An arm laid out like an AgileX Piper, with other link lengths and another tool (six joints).
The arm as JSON. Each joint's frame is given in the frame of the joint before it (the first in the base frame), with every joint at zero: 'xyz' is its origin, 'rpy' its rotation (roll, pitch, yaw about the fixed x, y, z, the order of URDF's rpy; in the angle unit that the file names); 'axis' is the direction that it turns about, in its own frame. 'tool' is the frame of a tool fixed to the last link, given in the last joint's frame.
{
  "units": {
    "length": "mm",
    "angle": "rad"
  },
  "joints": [
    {
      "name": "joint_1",
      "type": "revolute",
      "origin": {
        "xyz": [
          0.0,
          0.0,
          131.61
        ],
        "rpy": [
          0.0,
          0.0,
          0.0
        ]
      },
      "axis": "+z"
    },
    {
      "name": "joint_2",
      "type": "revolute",
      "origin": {
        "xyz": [
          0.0,
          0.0,
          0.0
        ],
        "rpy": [
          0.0,
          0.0,
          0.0
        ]
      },
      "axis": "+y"
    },
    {
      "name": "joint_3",
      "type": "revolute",
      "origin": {
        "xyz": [
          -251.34,
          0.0,
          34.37
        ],
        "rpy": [
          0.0,
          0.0,
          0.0
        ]
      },
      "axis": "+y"
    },
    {
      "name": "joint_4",
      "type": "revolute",
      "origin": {
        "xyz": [
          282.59,
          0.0,
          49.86
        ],
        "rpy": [
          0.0,
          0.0,
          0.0
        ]
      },
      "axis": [
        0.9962,
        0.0,
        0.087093
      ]
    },
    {
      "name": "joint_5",
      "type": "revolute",
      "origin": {
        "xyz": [
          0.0,
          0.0,
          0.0
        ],
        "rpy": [
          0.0,
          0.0,
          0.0
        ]
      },
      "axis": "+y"
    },
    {
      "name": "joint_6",
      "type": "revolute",
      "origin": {
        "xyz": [
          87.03,
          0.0,
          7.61
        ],
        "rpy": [
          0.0,
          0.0,
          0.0
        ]
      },
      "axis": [
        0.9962,
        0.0,
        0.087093
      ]
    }
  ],
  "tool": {
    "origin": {
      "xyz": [
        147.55,
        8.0,
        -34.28
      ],
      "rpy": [
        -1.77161,
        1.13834,
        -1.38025
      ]
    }
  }
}
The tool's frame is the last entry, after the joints.
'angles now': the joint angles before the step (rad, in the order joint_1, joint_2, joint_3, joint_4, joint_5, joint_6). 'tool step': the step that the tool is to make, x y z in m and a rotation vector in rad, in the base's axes. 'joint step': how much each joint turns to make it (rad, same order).
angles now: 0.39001, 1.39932, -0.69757, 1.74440, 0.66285, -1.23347
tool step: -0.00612, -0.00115, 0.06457, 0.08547, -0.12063, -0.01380
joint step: 0.00001, -0.17144, -0.00001, 0.00000, 0.00001, 0.04516
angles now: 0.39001, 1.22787, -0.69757, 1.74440, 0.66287, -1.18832
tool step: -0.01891, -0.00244, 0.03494, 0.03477, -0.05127, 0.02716
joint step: -0.00001, -0.11523, -0.00002, -0.07139, 0.02217, 0.09328
